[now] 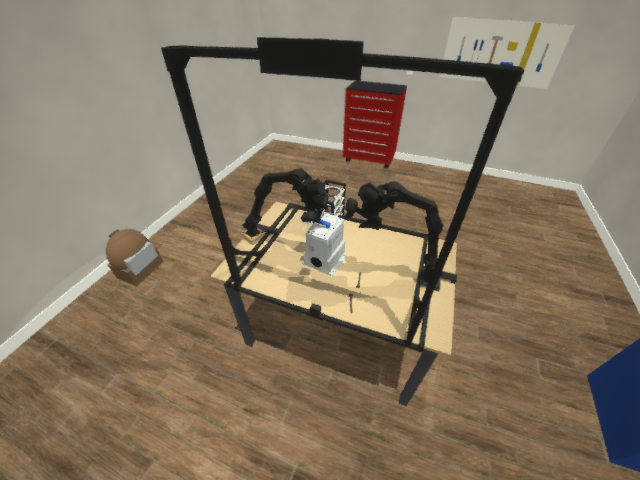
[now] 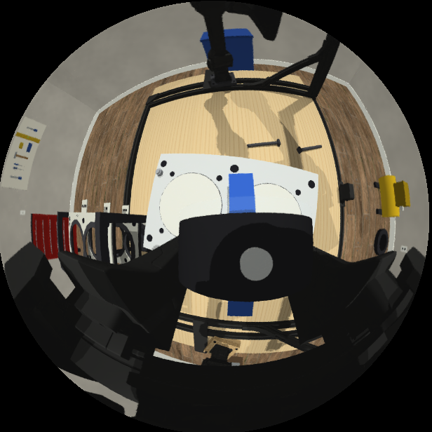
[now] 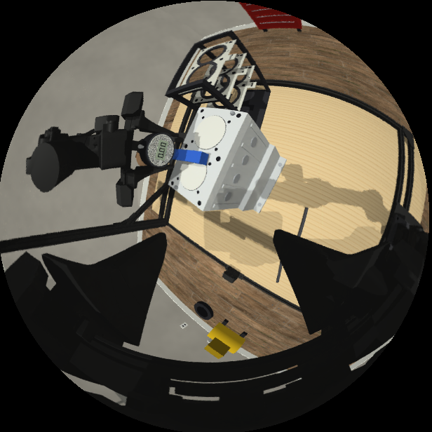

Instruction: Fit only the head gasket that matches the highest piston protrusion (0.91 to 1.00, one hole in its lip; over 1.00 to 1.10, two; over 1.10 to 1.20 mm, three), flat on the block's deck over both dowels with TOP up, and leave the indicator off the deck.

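Frame: origin at the left arm's base, x ahead, y left, z up, level; metres.
Seen in the pictures: left gripper, fingertip midpoint: [image 1: 321, 219]; right gripper, fingertip midpoint: [image 1: 351, 222]; left arm's base at its link origin: [image 1: 252, 232].
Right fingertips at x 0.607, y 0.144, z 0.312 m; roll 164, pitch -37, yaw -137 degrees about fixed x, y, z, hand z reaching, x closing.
Note:
Offsets run from my right fingertips to a thing's top centre. "spot": to the spot under its first point. Level surfaces: height alone.
The white engine block {dx -0.166, dy +0.012, dz -0.104 m} [image 1: 324, 248] [image 3: 225, 167] stands upright on the table; its deck shows two pale pistons and a dowel [image 2: 159, 172] [image 3: 232, 113]. My left gripper [image 1: 317, 214] [image 2: 236, 235] [image 3: 175, 150] is shut on the indicator's round black body, above the deck. The indicator's blue bar [image 2: 241, 192] [image 3: 192, 157] spans the deck between the pistons; I cannot tell whether it touches. Its dial [image 3: 161, 150] seems to read 0.00. My right gripper [image 1: 360, 214] [image 3: 221, 237] is open and empty, to the block's right. Several head gaskets {dx -0.302, dy +0.216, dz -0.090 m} [image 1: 338, 193] [image 3: 230, 65] stand in the rack; their lip holes are too small to read.
The black gasket rack {spot: dx -0.344, dy +0.308, dz -0.061 m} [image 1: 336, 182] [image 3: 186, 88] stands close behind the block. Two dark bolts {dx +0.070, dy +0.015, dz -0.334 m} [image 1: 358, 279] [image 2: 264, 144] lie on the table {dz -0.351 m} [image 1: 382, 248]. A black frame [image 1: 201, 155] surrounds the work area, with posts at both sides.

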